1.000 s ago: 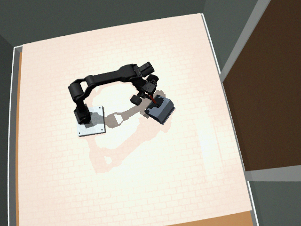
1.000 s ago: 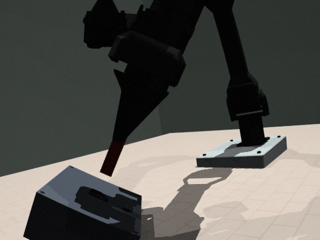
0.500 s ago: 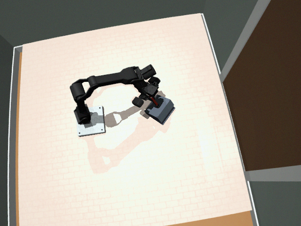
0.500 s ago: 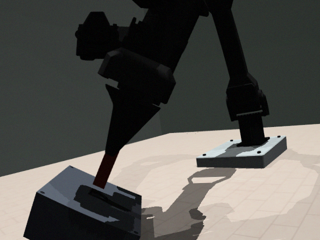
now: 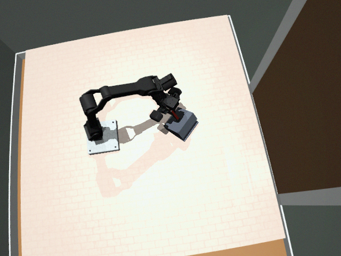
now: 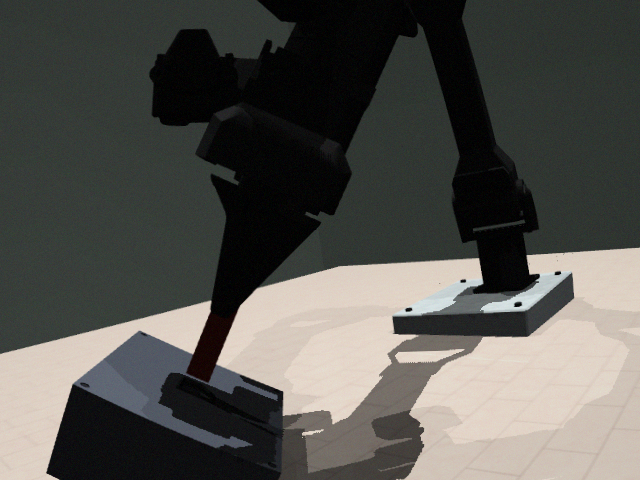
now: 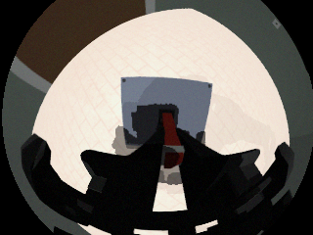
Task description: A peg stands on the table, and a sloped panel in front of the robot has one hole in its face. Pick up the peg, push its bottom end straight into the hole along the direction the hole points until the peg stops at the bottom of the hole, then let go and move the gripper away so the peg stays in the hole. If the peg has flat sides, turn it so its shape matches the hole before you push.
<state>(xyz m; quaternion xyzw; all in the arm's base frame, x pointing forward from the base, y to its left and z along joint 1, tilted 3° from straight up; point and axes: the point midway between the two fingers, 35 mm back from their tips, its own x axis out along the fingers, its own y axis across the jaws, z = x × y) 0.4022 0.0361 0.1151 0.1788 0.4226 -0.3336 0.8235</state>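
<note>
My gripper tip is 1 cm to the right of the peg, 1 cm below it and 1 cm past it. Also, from my gripper tip: sloped panel: 7 cm below, 3 cm to the right, 3 cm ahead.
</note>
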